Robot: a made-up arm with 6 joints. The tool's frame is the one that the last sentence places.
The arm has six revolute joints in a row. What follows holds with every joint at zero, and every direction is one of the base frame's. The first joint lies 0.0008 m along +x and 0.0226 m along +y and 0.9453 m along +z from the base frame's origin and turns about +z. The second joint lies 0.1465 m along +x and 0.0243 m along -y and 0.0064 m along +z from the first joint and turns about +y. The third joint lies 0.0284 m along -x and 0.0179 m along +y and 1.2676 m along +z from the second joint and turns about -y. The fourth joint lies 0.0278 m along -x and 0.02 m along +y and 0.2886 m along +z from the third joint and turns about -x. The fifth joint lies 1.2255 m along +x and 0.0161 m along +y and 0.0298 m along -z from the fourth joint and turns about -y. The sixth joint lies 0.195 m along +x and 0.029 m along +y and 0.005 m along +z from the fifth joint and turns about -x. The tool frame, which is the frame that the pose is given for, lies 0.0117 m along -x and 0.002 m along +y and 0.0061 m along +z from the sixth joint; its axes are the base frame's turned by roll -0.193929, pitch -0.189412 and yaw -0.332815 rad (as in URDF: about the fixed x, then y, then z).
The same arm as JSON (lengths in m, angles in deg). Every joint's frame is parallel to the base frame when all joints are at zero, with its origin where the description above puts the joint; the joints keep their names.
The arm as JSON. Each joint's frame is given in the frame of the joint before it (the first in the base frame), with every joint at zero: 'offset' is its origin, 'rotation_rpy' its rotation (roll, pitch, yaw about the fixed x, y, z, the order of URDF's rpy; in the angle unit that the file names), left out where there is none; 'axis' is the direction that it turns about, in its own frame. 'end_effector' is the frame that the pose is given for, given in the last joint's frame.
{"length_unit": "m", "angle_unit": "deg", "chain": [{"id": "joint 1", "offset": [0.0008, 0.0226, 0.9453], "axis": "+z"}, {"id": "joint 2", "offset": [0.1465, -0.0243, 0.0064], "axis": "+y"}, {"id": "joint 3", "offset": [-0.0284, 0.0179, 1.2676], "axis": "-y"}, {"id": "joint 4", "offset": [-0.0278, 0.02, 0.2886], "axis": "-x"}, {"id": "joint 5", "offset": [1.2255, 0.0161, -0.0298], "axis": "-y"}, {"id": "joint 6", "offset": [0.195, 0.029, 0.005], "axis": "-x"}], "end_effector": {"offset": [-0.0117, 0.002, 0.0061], "rotation_rpy": [-11.11, -10.85, -19.07]}}
